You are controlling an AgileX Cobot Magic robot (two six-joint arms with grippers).
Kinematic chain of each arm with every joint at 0, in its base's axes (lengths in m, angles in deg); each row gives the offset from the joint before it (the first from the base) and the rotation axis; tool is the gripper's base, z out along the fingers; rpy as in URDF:
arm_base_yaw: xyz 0 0 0.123 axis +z
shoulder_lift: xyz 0 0 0 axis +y
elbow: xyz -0.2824 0 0.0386 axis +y
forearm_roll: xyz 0.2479 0 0.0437 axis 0.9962 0 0.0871
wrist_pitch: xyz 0 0 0 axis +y
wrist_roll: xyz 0.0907 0 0.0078 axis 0.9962 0 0.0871
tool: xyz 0 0 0 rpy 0 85 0
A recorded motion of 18 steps. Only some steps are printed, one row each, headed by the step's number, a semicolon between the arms.
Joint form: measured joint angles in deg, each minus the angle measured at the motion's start. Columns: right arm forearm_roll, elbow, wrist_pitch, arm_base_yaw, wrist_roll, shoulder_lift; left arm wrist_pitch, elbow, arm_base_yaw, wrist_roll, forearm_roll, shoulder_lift.
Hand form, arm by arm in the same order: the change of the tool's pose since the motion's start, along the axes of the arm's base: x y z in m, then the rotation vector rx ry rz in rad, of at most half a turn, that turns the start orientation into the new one. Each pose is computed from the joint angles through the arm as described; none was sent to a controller.
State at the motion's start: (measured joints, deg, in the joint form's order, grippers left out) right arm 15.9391 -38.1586 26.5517 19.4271 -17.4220 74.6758; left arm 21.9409 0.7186 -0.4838 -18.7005 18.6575 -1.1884
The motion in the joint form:
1: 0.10 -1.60 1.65 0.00 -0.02 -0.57; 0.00 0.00 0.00 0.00 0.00 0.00
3: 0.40 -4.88 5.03 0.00 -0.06 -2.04; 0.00 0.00 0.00 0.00 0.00 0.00
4: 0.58 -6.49 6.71 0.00 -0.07 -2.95; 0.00 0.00 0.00 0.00 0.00 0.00
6: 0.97 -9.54 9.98 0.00 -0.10 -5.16; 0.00 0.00 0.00 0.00 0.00 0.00
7: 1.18 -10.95 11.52 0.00 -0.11 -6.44; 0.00 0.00 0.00 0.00 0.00 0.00
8: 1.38 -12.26 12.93 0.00 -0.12 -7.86; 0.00 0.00 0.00 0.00 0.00 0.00
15: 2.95 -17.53 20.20 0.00 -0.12 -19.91; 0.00 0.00 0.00 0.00 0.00 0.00
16: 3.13 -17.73 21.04 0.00 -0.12 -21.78; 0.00 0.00 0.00 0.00 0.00 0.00
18: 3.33 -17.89 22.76 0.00 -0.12 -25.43; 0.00 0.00 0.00 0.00 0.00 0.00
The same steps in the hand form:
1: 0.0016 0.0013 0.0088 0.0084 -0.0079 0.0062; 0.0000 0.0000 0.0000 0.0000 0.0000 0.0000
3: 0.0034 0.0036 0.0285 0.0283 -0.0288 0.0191; 0.0000 0.0000 0.0000 0.0000 0.0000 0.0000
4: 0.0032 0.0043 0.0391 0.0392 -0.0418 0.0256; 0.0000 0.0000 0.0000 0.0000 0.0000 0.0000
6: 0.0003 0.0050 0.0614 0.0624 -0.0731 0.0394; 0.0000 0.0000 0.0000 0.0000 0.0000 0.0000
7: -0.0025 0.0048 0.0729 0.0746 -0.0913 0.0463; 0.0000 0.0000 0.0000 0.0000 0.0000 0.0000
8: -0.0061 0.0043 0.0844 0.0871 -0.1126 0.0529; 0.0000 0.0000 0.0000 0.0000 0.0000 0.0000
15: -0.0529 -0.0078 0.1504 0.1729 -0.2748 0.0931; 0.0000 0.0000 0.0000 0.0000 0.0000 0.0000
16: -0.0615 -0.0103 0.1565 0.1825 -0.2949 0.0986; 0.0000 0.0000 0.0000 0.0000 0.0000 0.0000
18: -0.0788 -0.0155 0.1660 0.1966 -0.3301 0.1101; 0.0000 0.0000 0.0000 0.0000 0.0000 0.0000

